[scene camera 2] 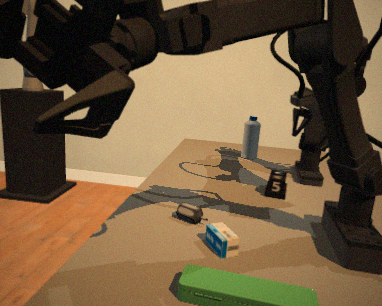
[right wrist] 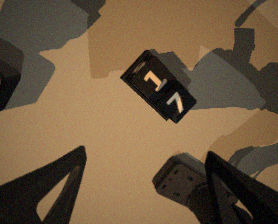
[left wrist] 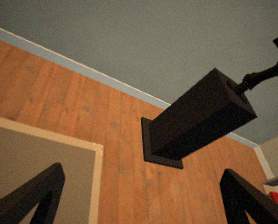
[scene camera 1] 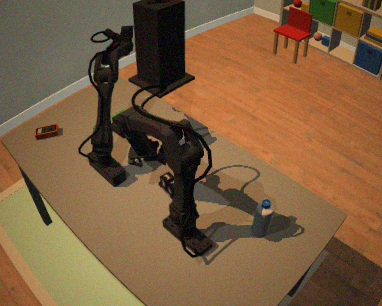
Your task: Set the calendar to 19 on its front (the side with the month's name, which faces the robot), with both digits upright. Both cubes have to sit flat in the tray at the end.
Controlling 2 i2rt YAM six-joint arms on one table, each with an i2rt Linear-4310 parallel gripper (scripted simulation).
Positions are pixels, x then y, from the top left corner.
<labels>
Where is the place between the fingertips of my left gripper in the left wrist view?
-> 141, 173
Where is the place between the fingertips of my right gripper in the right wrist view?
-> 145, 154
</labels>
